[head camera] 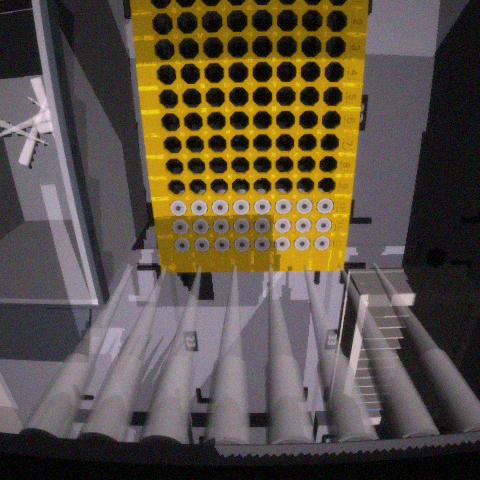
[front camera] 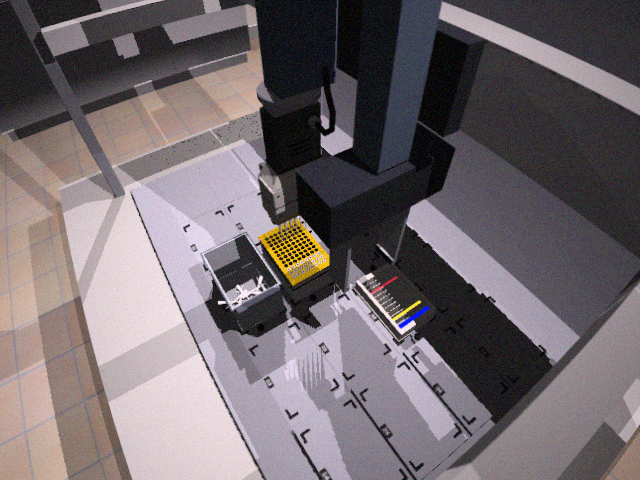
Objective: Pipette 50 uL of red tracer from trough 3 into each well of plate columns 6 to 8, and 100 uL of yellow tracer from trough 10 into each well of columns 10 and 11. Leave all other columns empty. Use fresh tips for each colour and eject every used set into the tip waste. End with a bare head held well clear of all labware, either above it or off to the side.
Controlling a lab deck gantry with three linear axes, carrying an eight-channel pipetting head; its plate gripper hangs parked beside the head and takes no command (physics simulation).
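The pipetting head [front camera: 290, 134] is above the far end of the yellow tip rack [front camera: 294, 250] [head camera: 250, 134]. It carries eight pale tips [front camera: 290, 226] [head camera: 231, 390] in a row. In the head view, rack columns 10 to 12 hold tips; the visible holes of the lower-numbered columns are empty. The grey tip waste [front camera: 259, 312] [head camera: 64, 155] holds loose white tips [front camera: 242, 293] [head camera: 42, 119]. The trough block [front camera: 383, 310] [head camera: 356, 350] shows red [front camera: 385, 284] and yellow [front camera: 408, 310] strips. The parked gripper [front camera: 372, 268] hangs with its plates apart and empty. The well plate does not show.
A blue strip [front camera: 414, 317] lies beside the yellow one in the trough block. The large dark gripper housing [front camera: 361, 198] and its upright column [front camera: 395, 87] stand beside the head and hide part of the deck. The waste bin stands close beside the rack.
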